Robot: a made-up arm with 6 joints. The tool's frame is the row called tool.
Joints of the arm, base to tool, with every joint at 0 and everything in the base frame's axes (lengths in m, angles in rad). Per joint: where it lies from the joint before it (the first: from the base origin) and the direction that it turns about. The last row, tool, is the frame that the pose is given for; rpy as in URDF.
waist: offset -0.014 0.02 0.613 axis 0 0 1
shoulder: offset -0.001 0.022 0.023 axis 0 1 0
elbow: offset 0.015 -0.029 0.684 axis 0 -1 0
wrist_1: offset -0.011 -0.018 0.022 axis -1 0 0
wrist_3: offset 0.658 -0.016 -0.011 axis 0 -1 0
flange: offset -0.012 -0.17 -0.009 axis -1 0 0
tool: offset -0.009 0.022 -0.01 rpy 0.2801 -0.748 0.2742
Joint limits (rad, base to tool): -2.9..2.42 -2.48..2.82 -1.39..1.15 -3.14..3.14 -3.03..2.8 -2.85..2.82
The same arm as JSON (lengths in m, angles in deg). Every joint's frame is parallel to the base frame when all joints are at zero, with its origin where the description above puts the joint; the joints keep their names.
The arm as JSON. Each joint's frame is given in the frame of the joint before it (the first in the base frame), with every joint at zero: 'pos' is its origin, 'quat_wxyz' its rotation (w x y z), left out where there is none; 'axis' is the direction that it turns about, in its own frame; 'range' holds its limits. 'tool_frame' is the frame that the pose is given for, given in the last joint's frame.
{
  "length_unit": "m",
  "angle_unit": "deg",
  "joints": [
    {
      "joint": "waist",
      "pos": [
        -0.014,
        0.02,
        0.613
      ],
      "axis": [
        0.0,
        0.0,
        1.0
      ],
      "range": [
        -166.16,
        138.66
      ]
    },
    {
      "joint": "shoulder",
      "pos": [
        -0.001,
        0.022,
        0.023
      ],
      "axis": [
        0.0,
        1.0,
        0.0
      ],
      "range": [
        -142.09,
        161.57
      ]
    },
    {
      "joint": "elbow",
      "pos": [
        0.015,
        -0.029,
        0.684
      ],
      "axis": [
        0.0,
        -1.0,
        0.0
      ],
      "range": [
        -79.64,
        65.89
      ]
    },
    {
      "joint": "wrist_1",
      "pos": [
        -0.011,
        -0.018,
        0.022
      ],
      "axis": [
        -1.0,
        0.0,
        0.0
      ],
      "range": [
        -179.91,
        179.91
      ]
    },
    {
      "joint": "wrist_3",
      "pos": [
        0.658,
        -0.016,
        -0.011
      ],
      "axis": [
        0.0,
        -1.0,
        0.0
      ],
      "range": [
        -173.61,
        160.43
      ]
    },
    {
      "joint": "flange",
      "pos": [
        -0.012,
        -0.17,
        -0.009
      ],
      "axis": [
        -1.0,
        0.0,
        0.0
      ],
      "range": [
        -163.29,
        161.57
      ]
    }
  ],
  "tool_frame": {
    "pos": [
      -0.009,
      0.022,
      -0.01
    ],
    "quat_wxyz": [
      0.90614,
      0.178166,
      -0.340611,
      0.176498
    ]
  }
}

